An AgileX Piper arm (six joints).
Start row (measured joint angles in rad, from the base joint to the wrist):
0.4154 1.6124 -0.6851 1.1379 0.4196 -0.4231
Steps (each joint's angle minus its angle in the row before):
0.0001 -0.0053 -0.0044 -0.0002 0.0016 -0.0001
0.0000 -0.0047 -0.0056 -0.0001 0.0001 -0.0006
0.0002 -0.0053 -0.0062 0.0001 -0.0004 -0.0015
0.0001 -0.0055 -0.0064 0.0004 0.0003 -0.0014
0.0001 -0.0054 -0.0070 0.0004 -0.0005 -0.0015
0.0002 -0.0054 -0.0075 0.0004 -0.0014 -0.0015
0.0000 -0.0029 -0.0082 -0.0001 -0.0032 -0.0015
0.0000 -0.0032 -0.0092 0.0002 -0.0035 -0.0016
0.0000 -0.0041 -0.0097 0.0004 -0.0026 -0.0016
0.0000 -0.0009 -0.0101 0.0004 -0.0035 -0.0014
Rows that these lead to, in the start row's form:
0.4155 1.6071 -0.6895 1.1377 0.4212 -0.4232
0.4155 1.6024 -0.6951 1.1376 0.4213 -0.4238
0.4157 1.5971 -0.7013 1.1377 0.4209 -0.4253
0.4158 1.5916 -0.7077 1.1381 0.4212 -0.4267
0.4159 1.5862 -0.7147 1.1385 0.4207 -0.4282
0.4161 1.5808 -0.7222 1.1389 0.4193 -0.4297
0.4161 1.5779 -0.7304 1.1388 0.4161 -0.4312
0.4161 1.5747 -0.7396 1.1390 0.4126 -0.4328
0.4161 1.5706 -0.7493 1.1394 0.4100 -0.4344
0.4161 1.5697 -0.7594 1.1398 0.4065 -0.4358

